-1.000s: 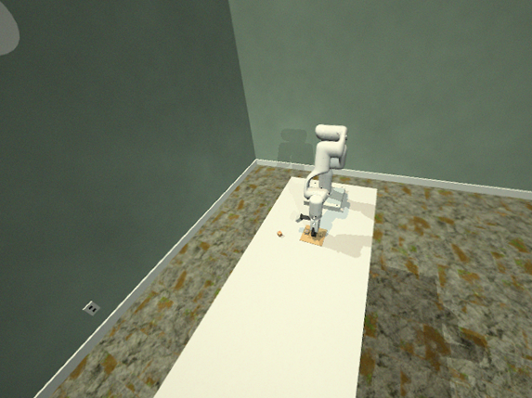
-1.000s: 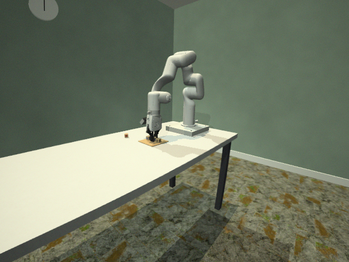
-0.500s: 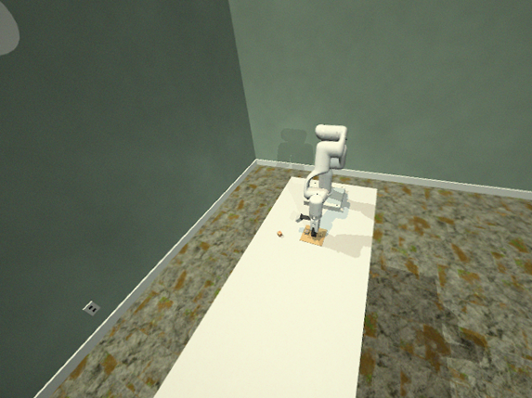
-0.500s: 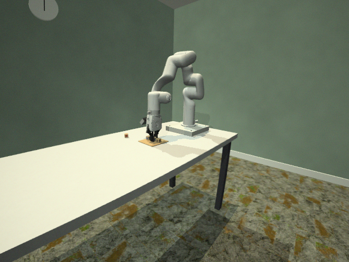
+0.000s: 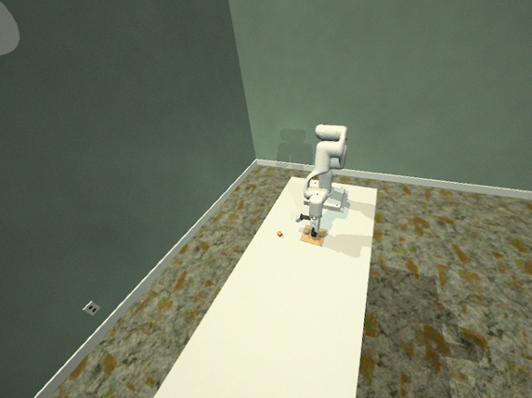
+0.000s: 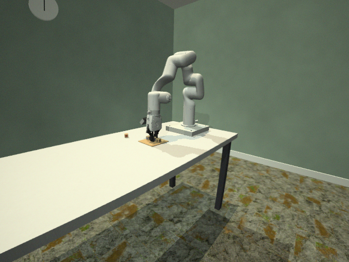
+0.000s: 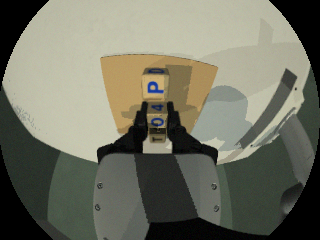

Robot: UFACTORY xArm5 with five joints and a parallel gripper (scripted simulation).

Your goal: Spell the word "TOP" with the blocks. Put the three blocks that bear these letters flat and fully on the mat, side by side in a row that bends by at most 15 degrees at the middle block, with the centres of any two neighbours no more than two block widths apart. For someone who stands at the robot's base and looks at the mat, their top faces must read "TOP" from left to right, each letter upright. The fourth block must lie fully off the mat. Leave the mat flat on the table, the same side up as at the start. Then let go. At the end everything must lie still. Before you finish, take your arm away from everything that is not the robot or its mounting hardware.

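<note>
Right now the tan mat is 2 cm below my hand.
</note>
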